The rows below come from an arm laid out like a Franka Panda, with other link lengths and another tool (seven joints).
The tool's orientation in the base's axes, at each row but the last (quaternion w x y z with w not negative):
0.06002, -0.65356, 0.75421, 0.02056
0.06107, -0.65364, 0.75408, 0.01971
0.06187, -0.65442, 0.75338, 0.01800
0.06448, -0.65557, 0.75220, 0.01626
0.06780, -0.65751, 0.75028, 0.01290
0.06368, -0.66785, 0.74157, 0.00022
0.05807, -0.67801, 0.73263, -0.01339
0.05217, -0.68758, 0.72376, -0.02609
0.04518, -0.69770, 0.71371, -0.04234
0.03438, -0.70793, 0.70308, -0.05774
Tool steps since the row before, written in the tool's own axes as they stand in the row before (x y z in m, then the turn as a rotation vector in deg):
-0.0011, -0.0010, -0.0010, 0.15, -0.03, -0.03
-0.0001, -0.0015, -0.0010, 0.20, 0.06, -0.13
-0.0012, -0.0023, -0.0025, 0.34, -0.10, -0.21
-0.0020, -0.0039, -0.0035, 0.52, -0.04, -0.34
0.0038, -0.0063, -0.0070, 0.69, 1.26, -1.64
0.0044, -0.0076, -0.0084, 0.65, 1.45, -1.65
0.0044, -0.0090, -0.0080, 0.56, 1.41, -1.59
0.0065, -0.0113, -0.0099, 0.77, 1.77, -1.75
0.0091, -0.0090, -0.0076, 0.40, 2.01, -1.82
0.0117, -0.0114, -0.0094, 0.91, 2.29, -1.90
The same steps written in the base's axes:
0.0011, 0.0008, 0.0012, 0.01, -0.16, 0.01
0.0014, -0.0002, 0.0011, -0.10, -0.20, 0.10
0.0023, 0.0006, 0.0027, 0.04, -0.37, 0.17
0.0039, 0.0010, 0.0039, -0.05, -0.55, 0.28
0.0052, -0.0054, 0.0069, -1.47, -0.69, 1.45
0.0063, -0.0059, 0.0086, -1.66, -0.63, 1.45
0.0078, -0.0056, 0.0085, -1.60, -0.54, 1.40
0.0098, -0.0074, 0.0108, -1.99, -0.73, 1.51
0.0078, -0.0093, 0.0086, -2.23, -0.36, 1.56
0.0101, -0.0113, 0.0112, -2.51, -0.87, 1.62

